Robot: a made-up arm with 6 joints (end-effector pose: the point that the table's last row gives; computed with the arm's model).
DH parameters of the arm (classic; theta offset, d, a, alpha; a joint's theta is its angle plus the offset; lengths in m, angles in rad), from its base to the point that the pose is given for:
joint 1: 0 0.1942 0 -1.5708
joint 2: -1.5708 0 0.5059 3.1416
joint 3: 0 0 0 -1.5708
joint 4: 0 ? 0 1.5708
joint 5: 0 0.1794 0 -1.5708
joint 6: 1.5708 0 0 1.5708
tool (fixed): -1.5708 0 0 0
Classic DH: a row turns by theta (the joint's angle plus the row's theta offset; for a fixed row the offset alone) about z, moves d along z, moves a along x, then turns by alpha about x.
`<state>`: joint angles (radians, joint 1 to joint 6).
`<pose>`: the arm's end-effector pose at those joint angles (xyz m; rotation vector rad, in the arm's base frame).
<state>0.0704 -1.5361 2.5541 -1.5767 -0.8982 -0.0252</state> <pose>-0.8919 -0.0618 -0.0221 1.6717 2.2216 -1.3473</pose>
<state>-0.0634 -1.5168 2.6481 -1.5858 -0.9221 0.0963</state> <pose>-0.8731 0.0581 -0.0407 1.8517 2.1303 -1.1216</pose>
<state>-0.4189 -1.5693 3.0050 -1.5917 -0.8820 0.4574</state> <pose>-0.6753 0.3048 -0.1928 1.9405 1.5439 -0.5137</pose>
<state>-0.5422 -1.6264 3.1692 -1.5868 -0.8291 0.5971</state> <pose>-0.5547 0.3375 -0.2638 1.7969 1.2572 -0.3852</pose>
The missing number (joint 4, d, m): -0.4164
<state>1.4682 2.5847 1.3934 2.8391 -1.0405 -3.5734</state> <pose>-0.1221 0.4864 -0.6022 0.3759 0.4654 1.1258</pose>
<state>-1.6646 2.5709 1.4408 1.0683 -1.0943 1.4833</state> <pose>-0.1416 -0.5824 -0.5411 -0.0251 2.1955 1.0422</pose>
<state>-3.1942 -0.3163 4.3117 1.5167 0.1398 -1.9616</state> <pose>0.0145 0.0090 0.2450 -2.0856 0.6342 1.8757</pose>
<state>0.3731 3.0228 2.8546 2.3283 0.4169 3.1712</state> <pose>0.4135 0.2942 -0.2493 0.6797 0.6925 0.4538</pose>
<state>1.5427 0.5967 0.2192 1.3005 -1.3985 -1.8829</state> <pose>0.0685 0.7334 0.6199 -0.0372 0.3122 0.0422</pose>
